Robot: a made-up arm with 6 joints.
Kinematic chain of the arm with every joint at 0, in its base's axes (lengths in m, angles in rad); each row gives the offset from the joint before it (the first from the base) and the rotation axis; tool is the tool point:
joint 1: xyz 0 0 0.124 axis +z
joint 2: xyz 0 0.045 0 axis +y
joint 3: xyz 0 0 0.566 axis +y
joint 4: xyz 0 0 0.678 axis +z
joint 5: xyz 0 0 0 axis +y
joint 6: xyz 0 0 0.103 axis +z
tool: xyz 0 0 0
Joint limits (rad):
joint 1: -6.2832..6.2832
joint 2: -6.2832..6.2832
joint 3: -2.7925..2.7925
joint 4: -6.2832..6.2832
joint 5: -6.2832..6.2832
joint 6: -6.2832..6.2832
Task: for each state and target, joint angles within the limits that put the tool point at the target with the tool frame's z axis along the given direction. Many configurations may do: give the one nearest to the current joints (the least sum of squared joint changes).
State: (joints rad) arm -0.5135 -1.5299 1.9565 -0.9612 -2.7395 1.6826
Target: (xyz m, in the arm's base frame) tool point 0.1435 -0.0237 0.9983 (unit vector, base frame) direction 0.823 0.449 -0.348
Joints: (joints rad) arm -1.3875 -0.7463 1.4995 -1.5993 -2.0412 1.6826
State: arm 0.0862 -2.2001 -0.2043 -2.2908 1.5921 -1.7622
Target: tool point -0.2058 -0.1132 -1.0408 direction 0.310 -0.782 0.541
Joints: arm 0.3252 -2.9084 -0.0779 -1.5228 2.1427 -1.7622
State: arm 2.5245 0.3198 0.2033 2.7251 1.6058 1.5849
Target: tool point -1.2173 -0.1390 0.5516 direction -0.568 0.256 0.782
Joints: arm 3.2449 1.0671 0.3946 3.5526 0.9013 1.5849
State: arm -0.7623 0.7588 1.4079 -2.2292 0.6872 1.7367
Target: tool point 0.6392 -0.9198 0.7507 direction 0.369 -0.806 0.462
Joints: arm -0.9915 0.7076 0.6416 -2.6674 0.2945 1.7367
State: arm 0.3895 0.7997 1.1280 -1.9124 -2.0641 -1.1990
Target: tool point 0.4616 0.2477 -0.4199 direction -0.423 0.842 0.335
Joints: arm 0.2235 1.3950 1.7894 -1.8273 -1.9018 -1.1990
